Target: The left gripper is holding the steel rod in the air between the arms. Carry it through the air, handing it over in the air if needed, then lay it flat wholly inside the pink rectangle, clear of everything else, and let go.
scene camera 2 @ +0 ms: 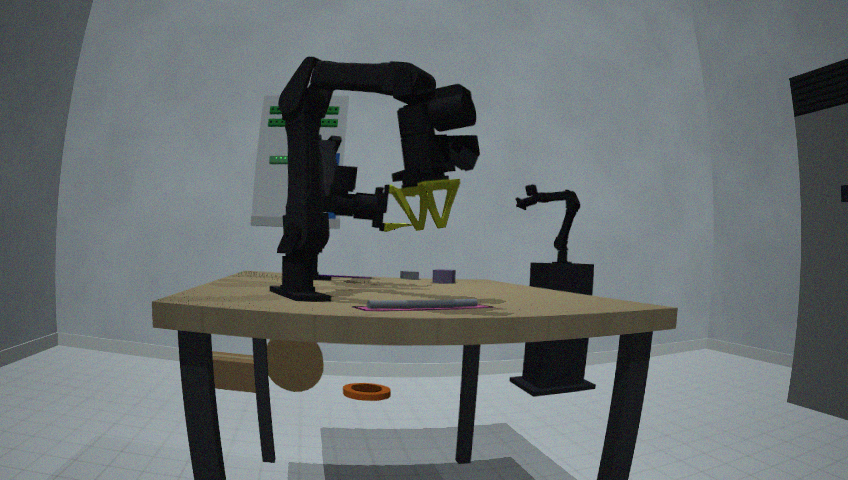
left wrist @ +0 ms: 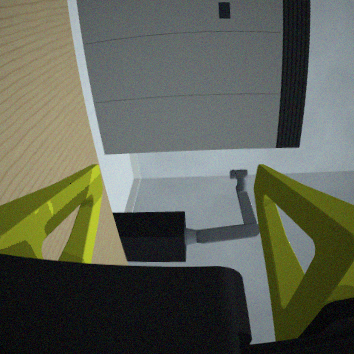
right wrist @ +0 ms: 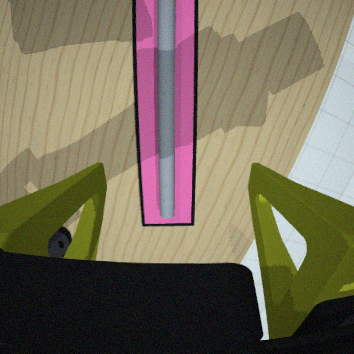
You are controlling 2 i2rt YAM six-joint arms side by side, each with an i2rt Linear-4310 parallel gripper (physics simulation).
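Places are measured from the left arm's base along level axes (x ahead, y left, z up), in millimetres.
Pixels of known places: left gripper, fingertip midpoint: (scene camera 2: 413, 210) (left wrist: 177, 175); right gripper, fingertip midpoint: (scene camera 2: 430, 229) (right wrist: 176, 174); right arm's base at its link origin: (scene camera 2: 297, 295).
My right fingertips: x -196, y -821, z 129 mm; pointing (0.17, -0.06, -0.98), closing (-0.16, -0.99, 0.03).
Ahead of a thing's pixels: the offset from my right fingertips to its top centre. "spot": to the spot under its first point. Level surfaces: height alone.
The grey steel rod @[dx -1, dy +6, dz -115 mm] (scene camera 2: 422, 303) (right wrist: 166, 110) lies flat on the pink rectangle @[spot: dx -112, dy +24, dz -128 mm] (scene camera 2: 361, 308) (right wrist: 185, 190). Its near end is inside the black outline in the right wrist view, where its far end is out of frame; in the scene view both ends look inside the rectangle. My right gripper (scene camera 2: 430, 227) (right wrist: 176, 174) is open and empty, pointing down well above the rod. My left gripper (left wrist: 177, 175) is open and empty, held in the air pointing sideways, away from the rod; in the scene view its fingers are partly hidden behind the right gripper.
A purple block @[dx +573, dy +616, dz -89 mm] (scene camera 2: 443, 276) and a grey block @[dx +602, dy +831, dz -103 mm] (scene camera 2: 409, 275) stand farther back on the wooden table @[dz -129 mm] (scene camera 2: 553, 303) (left wrist: 40, 90). A thin purple strip lies behind the right arm's base. Beyond the table, a small black arm stands on a dark pedestal (scene camera 2: 561, 278) (left wrist: 155, 237).
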